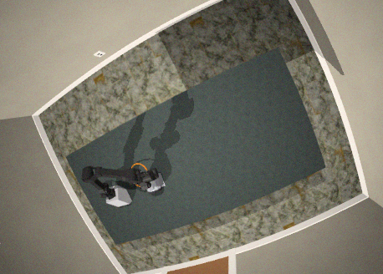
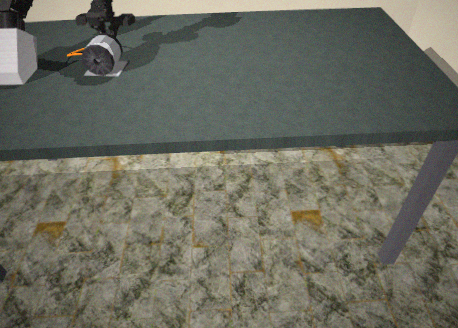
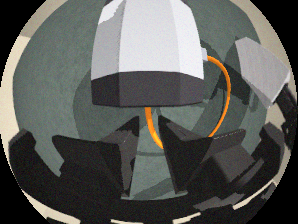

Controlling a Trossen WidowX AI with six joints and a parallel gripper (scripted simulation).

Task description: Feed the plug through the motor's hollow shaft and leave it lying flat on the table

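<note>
Now: the grey plug 5 cm to the right of my hand, 3 cm below it and 1 cm behind it.
</note>
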